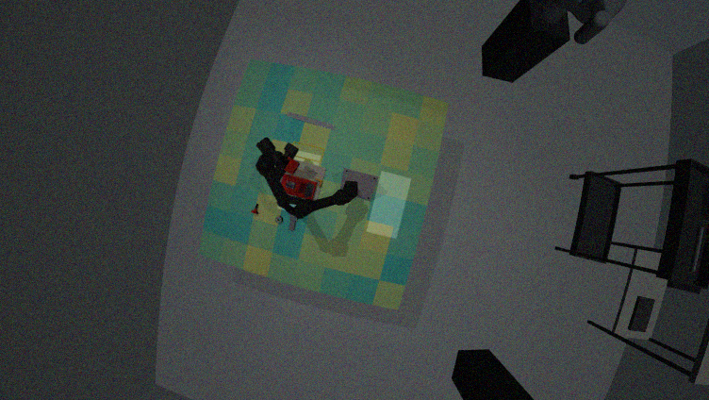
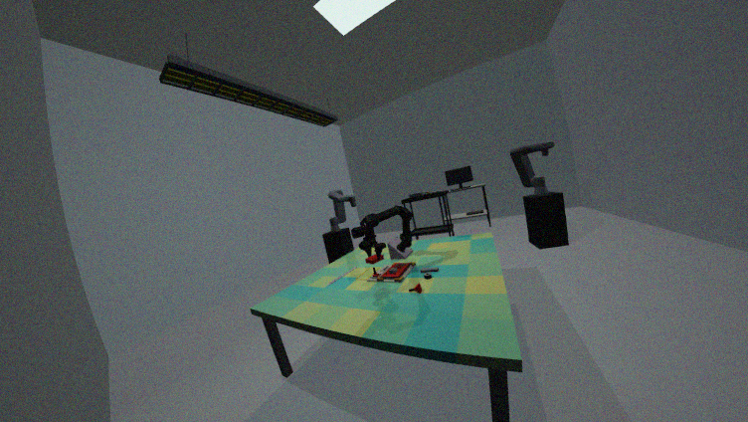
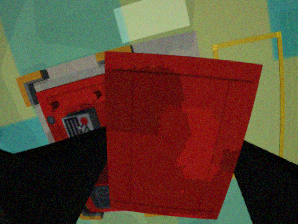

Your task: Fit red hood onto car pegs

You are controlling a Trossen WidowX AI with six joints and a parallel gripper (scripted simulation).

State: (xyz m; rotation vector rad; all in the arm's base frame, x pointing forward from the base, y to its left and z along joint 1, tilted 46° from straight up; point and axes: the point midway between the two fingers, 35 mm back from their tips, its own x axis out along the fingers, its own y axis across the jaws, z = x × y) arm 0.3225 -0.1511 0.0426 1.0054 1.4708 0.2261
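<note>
Now: the grey jig 3 cm behind my gripper tip, 9 cm to the left of it and 10 cm below it. From my gripper tip the other things lie so: red hood (1 cm above).
</note>
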